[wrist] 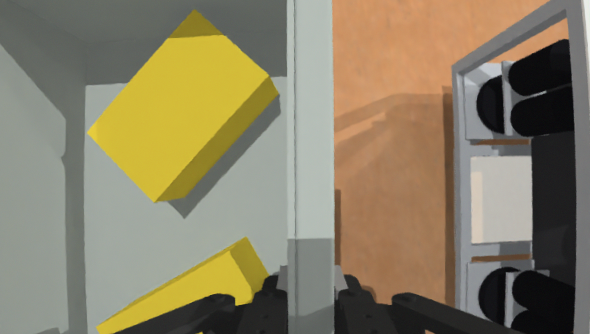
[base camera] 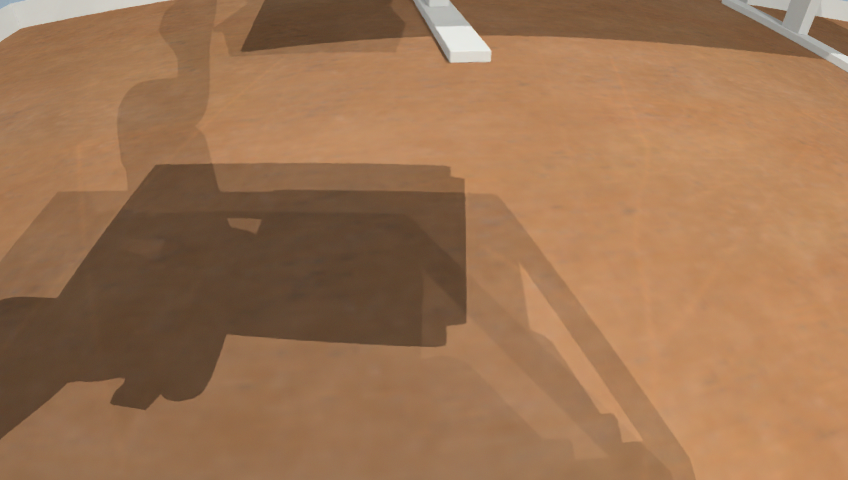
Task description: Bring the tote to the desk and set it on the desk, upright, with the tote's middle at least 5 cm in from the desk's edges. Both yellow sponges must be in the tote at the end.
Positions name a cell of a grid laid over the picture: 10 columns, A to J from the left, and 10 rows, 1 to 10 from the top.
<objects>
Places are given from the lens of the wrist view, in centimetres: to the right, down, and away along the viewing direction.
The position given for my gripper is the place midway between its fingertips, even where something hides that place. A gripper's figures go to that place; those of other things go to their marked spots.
my gripper (wrist: F9): 1, 6, 16
grey tote (wrist: B8): -16, 6, 24
</objects>
